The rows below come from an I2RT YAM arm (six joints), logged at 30 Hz.
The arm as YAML. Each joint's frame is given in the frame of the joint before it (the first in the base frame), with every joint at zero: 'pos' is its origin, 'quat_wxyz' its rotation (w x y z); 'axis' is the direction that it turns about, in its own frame. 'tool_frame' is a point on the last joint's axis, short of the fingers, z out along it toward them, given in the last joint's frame.
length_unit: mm
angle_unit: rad
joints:
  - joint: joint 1
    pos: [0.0, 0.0, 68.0]
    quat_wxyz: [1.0, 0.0, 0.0, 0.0]
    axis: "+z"
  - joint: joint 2
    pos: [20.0, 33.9, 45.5]
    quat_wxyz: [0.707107, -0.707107, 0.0, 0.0]
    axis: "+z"
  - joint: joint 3
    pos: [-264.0, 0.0, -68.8]
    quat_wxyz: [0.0, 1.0, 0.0, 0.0]
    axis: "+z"
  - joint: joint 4
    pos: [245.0, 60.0, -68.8]
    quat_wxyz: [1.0, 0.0, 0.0, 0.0]
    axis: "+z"
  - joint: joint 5
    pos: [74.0, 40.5, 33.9]
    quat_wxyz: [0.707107, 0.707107, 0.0, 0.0]
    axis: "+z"
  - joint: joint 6
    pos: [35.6, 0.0, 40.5]
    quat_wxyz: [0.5, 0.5, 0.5, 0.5]
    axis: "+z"
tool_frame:
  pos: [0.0, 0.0, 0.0]
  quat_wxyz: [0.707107, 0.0, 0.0, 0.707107]
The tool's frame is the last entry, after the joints.
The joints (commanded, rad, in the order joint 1, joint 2, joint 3, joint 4, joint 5, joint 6), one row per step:
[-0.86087 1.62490 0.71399 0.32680 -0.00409 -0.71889]
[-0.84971 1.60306 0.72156 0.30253 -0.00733 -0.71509]
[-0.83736 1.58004 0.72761 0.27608 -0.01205 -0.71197]
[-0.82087 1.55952 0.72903 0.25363 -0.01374 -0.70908]
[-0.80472 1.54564 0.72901 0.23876 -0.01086 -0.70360]
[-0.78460 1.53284 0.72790 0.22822 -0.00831 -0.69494]
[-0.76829 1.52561 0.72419 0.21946 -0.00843 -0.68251]
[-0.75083 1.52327 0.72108 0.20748 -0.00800 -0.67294]
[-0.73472 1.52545 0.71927 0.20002 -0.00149 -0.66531]
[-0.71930 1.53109 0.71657 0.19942 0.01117 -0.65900]
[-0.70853 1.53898 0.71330 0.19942 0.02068 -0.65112]
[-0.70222 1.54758 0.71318 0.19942 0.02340 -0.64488]
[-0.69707 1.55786 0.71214 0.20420 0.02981 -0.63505]
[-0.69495 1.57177 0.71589 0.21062 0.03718 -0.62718]
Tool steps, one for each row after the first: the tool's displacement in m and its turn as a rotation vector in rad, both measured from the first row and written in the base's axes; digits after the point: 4 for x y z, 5 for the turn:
[0.0022 0.0031 0.0066 -0.00061 -0.00710 0.01178]
[0.0042 0.0071 0.0129 0.00092 -0.01271 0.02637]
[0.0066 0.0124 0.0174 0.00366 -0.01483 0.04269]
[0.0090 0.0172 0.0202 0.00657 -0.01633 0.05342]
[0.0122 0.0228 0.0227 0.00989 -0.02131 0.06666]
[0.0146 0.0277 0.0228 0.02108 -0.02515 0.07617]
[0.0172 0.0327 0.0215 0.03581 -0.02160 0.08773]
[0.0200 0.0366 0.0196 0.04587 -0.01522 0.09393]
[0.0227 0.0400 0.0171 0.05061 -0.00736 0.09515]
[0.0246 0.0424 0.0138 0.05886 -0.00002 0.09337]
[0.0261 0.0435 0.0113 0.06723 0.00392 0.09368]
[0.0275 0.0441 0.0084 0.07450 0.00556 0.08778]
[0.0293 0.0432 0.0060 0.07824 0.00655 0.07924]

